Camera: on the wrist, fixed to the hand. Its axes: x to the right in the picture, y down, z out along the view.
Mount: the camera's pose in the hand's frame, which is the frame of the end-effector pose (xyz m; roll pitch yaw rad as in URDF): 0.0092 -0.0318 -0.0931 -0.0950 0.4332 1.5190
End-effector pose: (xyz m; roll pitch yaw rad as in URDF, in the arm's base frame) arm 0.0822 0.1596 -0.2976 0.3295 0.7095 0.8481
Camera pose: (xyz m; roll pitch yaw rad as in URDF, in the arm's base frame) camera 0.0444 0.1168 -0.3782 0.6356 0.1097 2.4511
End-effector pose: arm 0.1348 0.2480 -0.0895 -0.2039 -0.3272 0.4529
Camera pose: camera 0.1890 0.2188 -0.1668 -0.5017 0.5799 1.7382
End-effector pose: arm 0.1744 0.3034 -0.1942 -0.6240 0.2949 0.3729
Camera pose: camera 0.1964 0.2259 -0.2514 0.4178 1.0091 2.3449
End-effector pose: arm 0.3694 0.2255 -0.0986 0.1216 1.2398 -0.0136
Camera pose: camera 0.2811 0.2064 -0.1386 1.1797 0.1446 1.8386
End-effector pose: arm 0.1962 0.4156 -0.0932 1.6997 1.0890 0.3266
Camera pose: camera 0.1529 0.5027 -0.1104 1.3452 -0.4114 0.6598
